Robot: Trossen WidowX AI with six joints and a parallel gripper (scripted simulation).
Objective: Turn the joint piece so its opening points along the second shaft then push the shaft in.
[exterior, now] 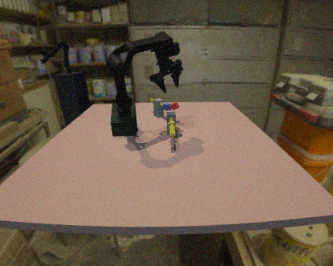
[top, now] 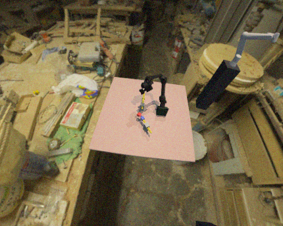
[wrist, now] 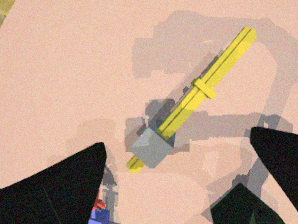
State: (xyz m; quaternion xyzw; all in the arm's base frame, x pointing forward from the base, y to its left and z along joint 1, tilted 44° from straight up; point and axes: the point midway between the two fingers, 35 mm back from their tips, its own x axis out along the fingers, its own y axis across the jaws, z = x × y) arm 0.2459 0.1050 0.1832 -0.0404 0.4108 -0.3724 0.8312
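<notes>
Right now the red joint piece is 240 mm to the left of my gripper tip and 160 mm below it.
</notes>
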